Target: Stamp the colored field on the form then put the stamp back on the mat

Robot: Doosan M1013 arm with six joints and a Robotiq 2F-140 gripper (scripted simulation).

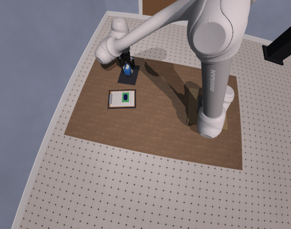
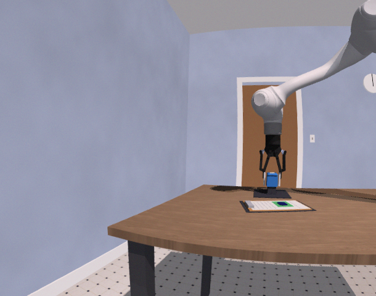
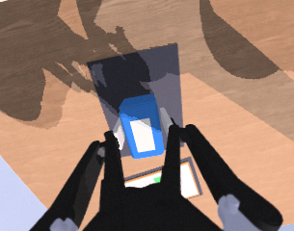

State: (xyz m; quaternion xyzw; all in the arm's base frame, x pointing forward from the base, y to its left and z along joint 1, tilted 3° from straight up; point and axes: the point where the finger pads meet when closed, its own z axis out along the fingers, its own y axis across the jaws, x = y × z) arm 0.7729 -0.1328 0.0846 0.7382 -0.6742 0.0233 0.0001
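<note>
The blue stamp lies 20 mm below my hand. Also, from my hand: dark mat: 70 mm below; clipboard form: 270 mm to the left, 60 mm below, 10 mm behind.
</note>
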